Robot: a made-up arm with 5 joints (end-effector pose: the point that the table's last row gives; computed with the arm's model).
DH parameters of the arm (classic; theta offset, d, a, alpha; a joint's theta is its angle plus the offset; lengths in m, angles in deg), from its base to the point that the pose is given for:
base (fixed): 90 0.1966 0 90
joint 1: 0 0.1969 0.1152 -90
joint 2: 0 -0.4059 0.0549 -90
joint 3: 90 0.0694 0.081 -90
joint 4: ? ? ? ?
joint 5: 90 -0.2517 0.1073 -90
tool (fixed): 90 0.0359 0 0
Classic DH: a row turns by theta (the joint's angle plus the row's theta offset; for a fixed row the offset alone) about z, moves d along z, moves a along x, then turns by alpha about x.
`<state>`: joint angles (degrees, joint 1 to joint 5).
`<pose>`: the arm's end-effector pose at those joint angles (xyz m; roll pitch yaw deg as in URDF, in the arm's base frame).
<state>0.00 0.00 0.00 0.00 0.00</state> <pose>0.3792 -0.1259 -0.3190 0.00 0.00 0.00</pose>
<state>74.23 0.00 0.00 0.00 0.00</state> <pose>0.3792 0.4620 -0.0647 74.23 0.00 0.00</pose>
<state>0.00 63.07 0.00 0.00 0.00</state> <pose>0.4944 0.1685 -0.3190 0.00 0.00 63.07</pose>
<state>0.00 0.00 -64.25 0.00 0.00</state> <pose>0.3792 0.1403 -0.5236 64.25 0.00 0.00</pose>
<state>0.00 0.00 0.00 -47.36 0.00</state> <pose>0.2769 -0.1259 -0.4949 0.00 47.36 0.00</pose>
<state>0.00 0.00 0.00 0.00 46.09</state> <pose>0.3792 -0.0672 -0.2527 -46.09 0.00 0.00</pose>
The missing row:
joint 4: 0 0.1887 0.0646 90
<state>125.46 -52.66 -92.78 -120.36 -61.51</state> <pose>0.2374 0.2250 1.0288 -56.69 -46.79 -56.43</pose>
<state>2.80 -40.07 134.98 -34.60 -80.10</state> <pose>0.2132 0.0643 0.2192 -48.12 -21.10 -66.54</pose>
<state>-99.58 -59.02 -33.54 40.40 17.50</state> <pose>0.0664 -0.4669 0.3812 -148.01 -47.36 82.79</pose>
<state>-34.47 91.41 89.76 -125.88 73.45</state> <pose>0.4604 -0.1720 0.0450 166.93 -18.51 -29.61</pose>
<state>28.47 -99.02 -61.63 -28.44 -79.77</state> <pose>0.4252 0.3772 -0.4903 154.54 40.11 -68.85</pose>
